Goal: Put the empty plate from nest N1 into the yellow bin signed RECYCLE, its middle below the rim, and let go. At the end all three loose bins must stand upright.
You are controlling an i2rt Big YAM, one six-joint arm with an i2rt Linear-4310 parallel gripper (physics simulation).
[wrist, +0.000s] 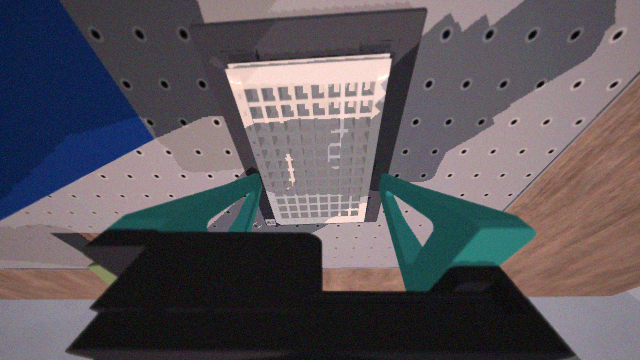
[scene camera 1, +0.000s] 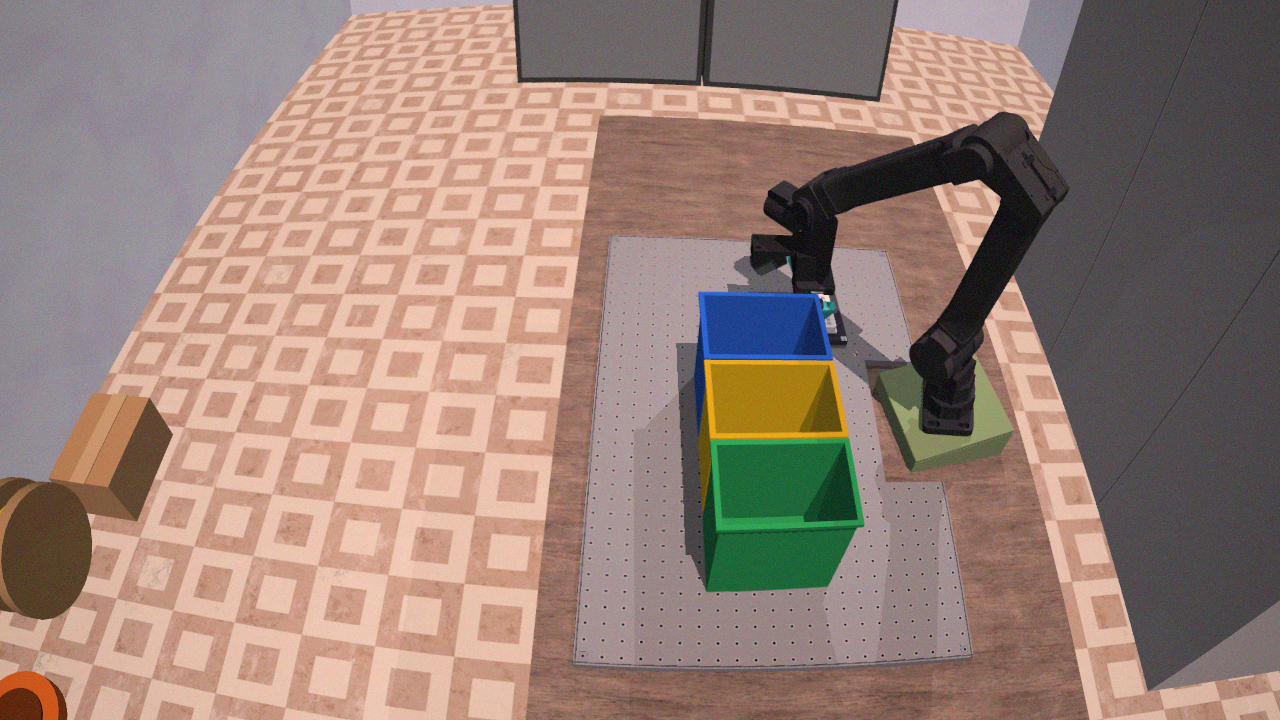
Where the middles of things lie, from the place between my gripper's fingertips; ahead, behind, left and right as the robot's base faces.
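Labels:
The white plate (wrist: 313, 124) is 1 cm ahead of my hand and 1 cm to the left of it. The dark nest (wrist: 314, 36) is also 1 cm ahead of my hand and 1 cm to the left of it, but 2 cm below it. Then there is the blue bin (scene camera 1: 733, 325), which I find 21 cm to the left of my hand, 6 cm ahead of it and 7 cm above it. The yellow bin (scene camera 1: 744, 399) is 34 cm to the left of my hand, 3 cm ahead of it and 7 cm above it; going by their middles, it is the farthest from my hand of the things named here.

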